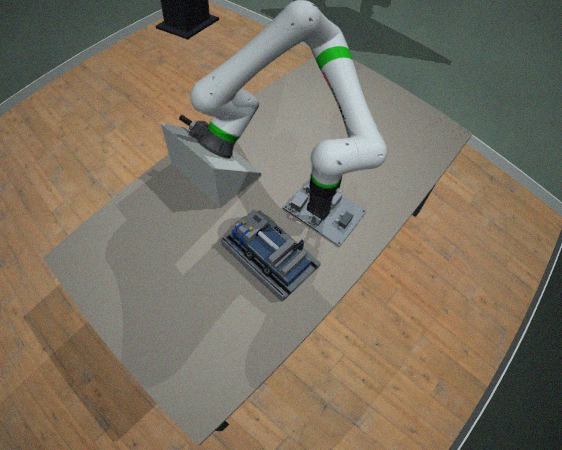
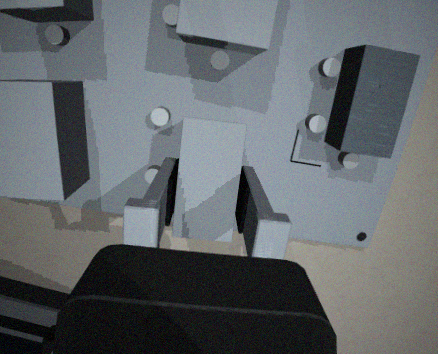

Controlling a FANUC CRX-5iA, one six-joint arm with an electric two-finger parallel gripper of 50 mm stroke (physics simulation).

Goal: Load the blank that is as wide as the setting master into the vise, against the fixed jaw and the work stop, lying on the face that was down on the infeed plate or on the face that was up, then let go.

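Note:
My gripper is shut on a light grey rectangular blank at the near edge of the infeed plate. The fingers grip its two long sides, and its broad face is up. I cannot tell whether it touches the plate. A darker brushed block stands beside pins at the plate's right; it may be the setting master. The vise stands in front of the plate, with a gap between its two jaws. A small dark upright part, perhaps the work stop, is at their side.
Other light blanks stand on the plate, left and behind the held one. Short round pins rise near the blanks and the dark block. Blue hoses arch over the vise's far-left end. The robot's grey pedestal is behind left.

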